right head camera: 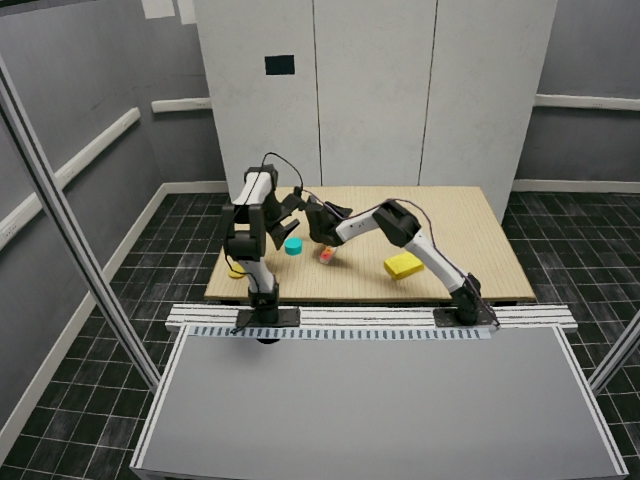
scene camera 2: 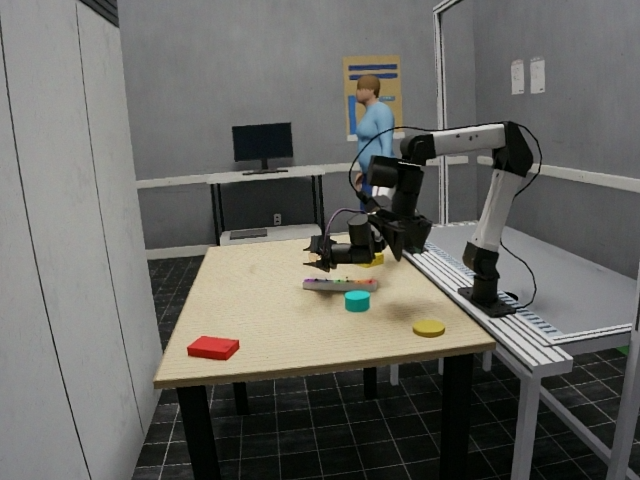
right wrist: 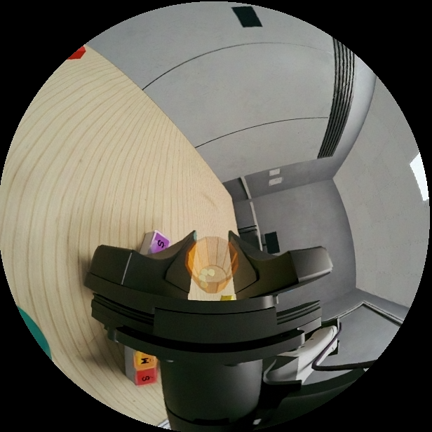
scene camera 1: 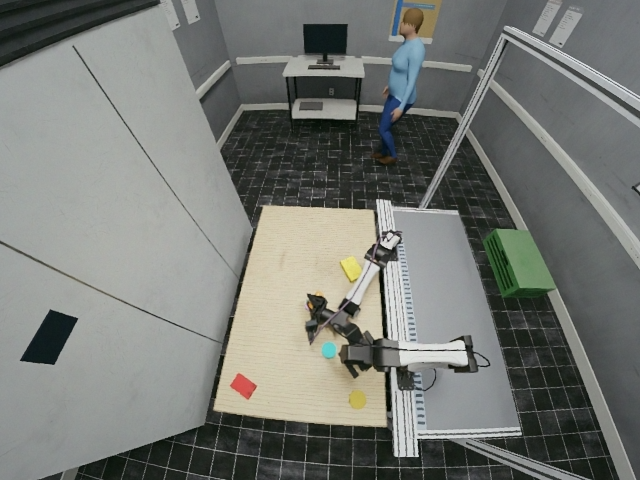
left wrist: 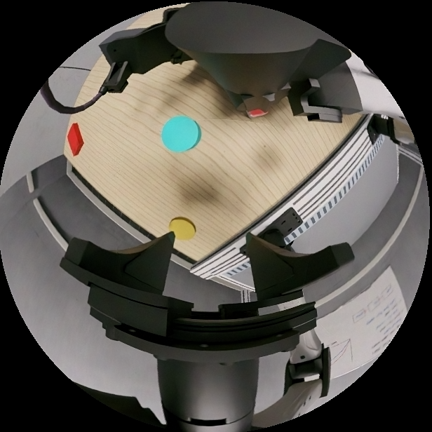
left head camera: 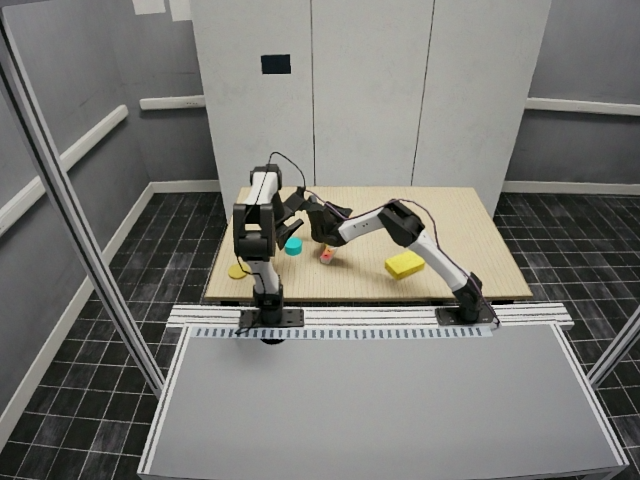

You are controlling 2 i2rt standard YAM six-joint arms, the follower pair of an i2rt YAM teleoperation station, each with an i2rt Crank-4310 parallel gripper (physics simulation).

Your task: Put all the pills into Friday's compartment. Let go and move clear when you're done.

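Places are measured from the left arm's base along level axes (x ahead, y left, z up), in centimetres.
Where they show: left gripper, fingertip midpoint: [right head camera: 271, 242] [scene camera 2: 408, 257]; right gripper, fingertip midpoint: [right head camera: 350, 213] [scene camera 2: 303, 257] [scene camera 1: 306, 296] [left head camera: 349, 213]; left arm's base, origin of the base link: [right head camera: 268, 319] [scene camera 2: 484, 302] [left head camera: 272, 319]; right arm's base, origin of the base link: [right head camera: 465, 318] [scene camera 2: 410, 247] [left head camera: 466, 317].
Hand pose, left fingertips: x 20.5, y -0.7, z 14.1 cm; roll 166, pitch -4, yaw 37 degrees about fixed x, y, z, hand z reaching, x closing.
Each offset is from my left fingertips to the top centre of the thing.
My right gripper [right wrist: 212, 231] [scene camera 2: 308, 256] is shut on a translucent orange cup {dx +17.5, dy -26.0, dz -1.2 cm} [right wrist: 216, 250] [scene camera 2: 313, 256] and holds it tilted above the table, near the purple end of the organizer. Several pale yellow pills [right wrist: 205, 275] lie low inside the cup, gathered toward its table side. The white pill organizer {dx +13.4, dy -20.7, dz -7.9 cm} [scene camera 2: 339, 286] [left head camera: 327, 255] [right head camera: 326, 254] lies on the table below. Its purple S and its orange W and red S ends show in the right wrist view; the middle lids, Friday's compartment among them, are hidden by my gripper there. My left gripper [left wrist: 210, 233] is open and empty, above the table near the right arm.
A teal cylinder {dx +11.7, dy -5.6, dz -9.9 cm} [scene camera 2: 357, 301] [left wrist: 181, 134] stands beside the organizer. A yellow disc {dx +0.3, dy +13.5, dz -12.1 cm} [scene camera 2: 428, 328] [left wrist: 182, 228] and a red block {dx +47.3, dy +9.6, dz -11.3 cm} [scene camera 2: 212, 348] [scene camera 1: 242, 386] lie farther out. A yellow sponge {dx -0.3, dy -44.6, dz -10.0 cm} [left head camera: 404, 265] [scene camera 1: 351, 269] lies by the right arm. The two wrists are close together.
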